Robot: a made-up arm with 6 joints.
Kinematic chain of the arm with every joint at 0, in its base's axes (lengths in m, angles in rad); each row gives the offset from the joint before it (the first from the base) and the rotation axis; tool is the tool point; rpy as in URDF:
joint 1: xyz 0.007 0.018 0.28 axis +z
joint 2: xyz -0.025 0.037 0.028 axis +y
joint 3: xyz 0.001 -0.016 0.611 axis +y
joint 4: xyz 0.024 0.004 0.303 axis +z
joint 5: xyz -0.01 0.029 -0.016 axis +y
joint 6: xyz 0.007 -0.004 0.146 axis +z
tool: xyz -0.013 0.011 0.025 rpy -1.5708 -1.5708 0
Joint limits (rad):
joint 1: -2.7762..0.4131
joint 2: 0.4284..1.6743
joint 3: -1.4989..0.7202
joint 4: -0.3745..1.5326
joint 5: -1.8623..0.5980
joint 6: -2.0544..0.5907
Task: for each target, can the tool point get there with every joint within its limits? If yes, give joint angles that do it. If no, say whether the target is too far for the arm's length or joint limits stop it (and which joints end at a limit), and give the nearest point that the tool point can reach.
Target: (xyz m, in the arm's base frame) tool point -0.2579 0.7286 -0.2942
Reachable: no: joint limits stop it (at a limit: joint 1, joint 2, joint 3, joint 5, joint 6) | nearest point 0.6897 0.4289 -0.1302 | short by 1.007 m
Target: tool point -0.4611 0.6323 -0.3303
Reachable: no: joint limits stop it (at a limit: joint 1, joint 2, joint 3, joint 4, joint 6) | nearest point -0.7640 -0.1130 0.0592 | short by 0.894 m
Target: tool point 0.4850 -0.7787 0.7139
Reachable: yes | joints -1.0955 1.3842 -0.5264 0.3394 0.0564 -0.2430
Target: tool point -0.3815 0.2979 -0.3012
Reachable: no: joint limits stop it (at a limit: joint 1, joint 2, joint 3, joint 4, joint 6) | nearest point -0.7513 -0.1122 0.0721 | short by 0.667 m
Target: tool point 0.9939 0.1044 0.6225
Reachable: yes | joints 0.0205 1.1604 0.2196 0.1285 -0.0149 -1.0113
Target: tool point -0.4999 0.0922 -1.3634
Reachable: no: too far | nearest point -0.7039 -0.2709 -0.1515 | short by 1.281 m
